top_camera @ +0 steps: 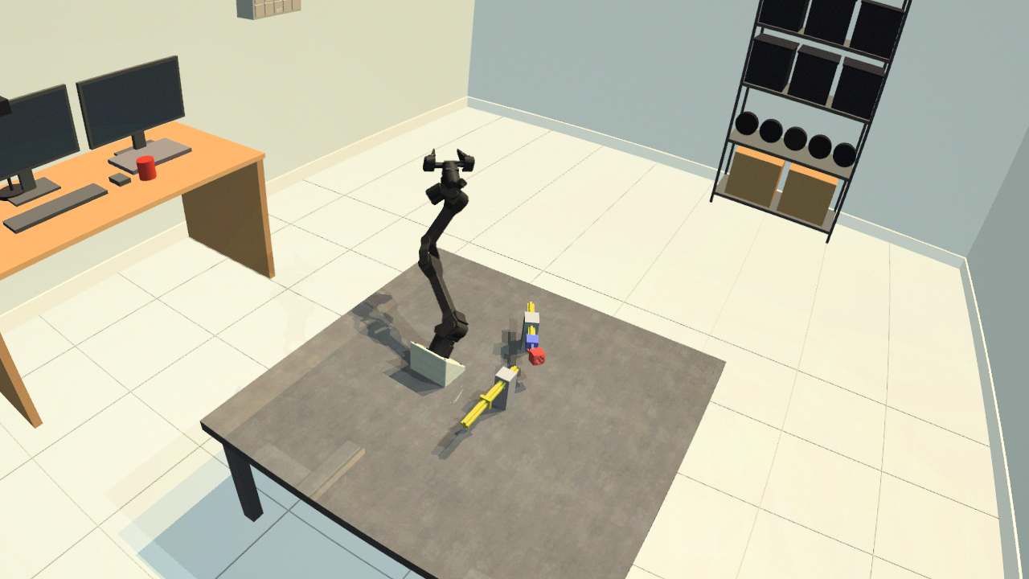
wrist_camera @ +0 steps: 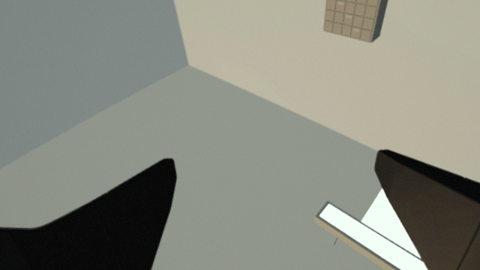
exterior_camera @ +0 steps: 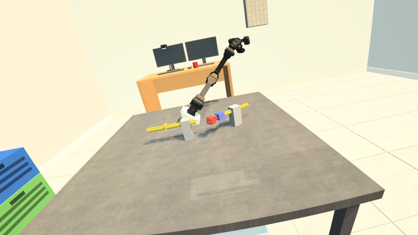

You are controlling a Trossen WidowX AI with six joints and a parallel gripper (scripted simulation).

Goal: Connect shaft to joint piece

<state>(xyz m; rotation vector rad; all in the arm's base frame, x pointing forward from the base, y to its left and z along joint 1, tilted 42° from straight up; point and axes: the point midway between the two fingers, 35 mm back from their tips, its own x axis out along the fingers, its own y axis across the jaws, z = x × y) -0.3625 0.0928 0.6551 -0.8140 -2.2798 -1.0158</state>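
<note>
Now: gripper tip 65 cm short of the red square joint piece, 38 cm to the left of it and 42 cm above it.
</note>
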